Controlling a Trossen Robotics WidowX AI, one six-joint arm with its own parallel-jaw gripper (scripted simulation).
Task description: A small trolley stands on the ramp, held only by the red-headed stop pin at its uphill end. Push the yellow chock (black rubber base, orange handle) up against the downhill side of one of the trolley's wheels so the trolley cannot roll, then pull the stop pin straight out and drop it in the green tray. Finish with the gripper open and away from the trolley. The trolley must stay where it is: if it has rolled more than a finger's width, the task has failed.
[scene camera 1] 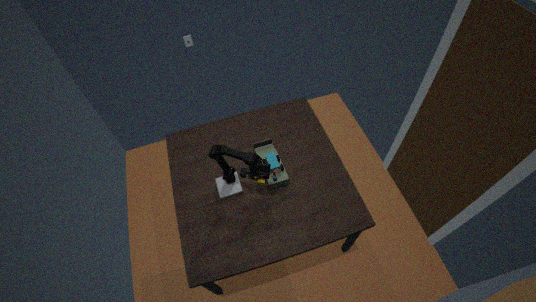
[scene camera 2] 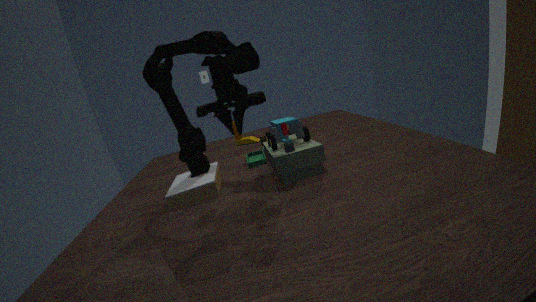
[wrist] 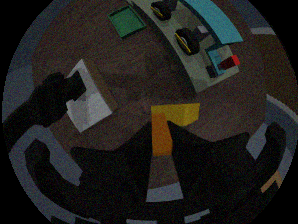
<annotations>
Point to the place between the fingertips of the gripper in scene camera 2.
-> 237,134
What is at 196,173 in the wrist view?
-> The gripper.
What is the gripper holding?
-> A yellow chock.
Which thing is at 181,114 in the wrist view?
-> A yellow chock.
</annotations>
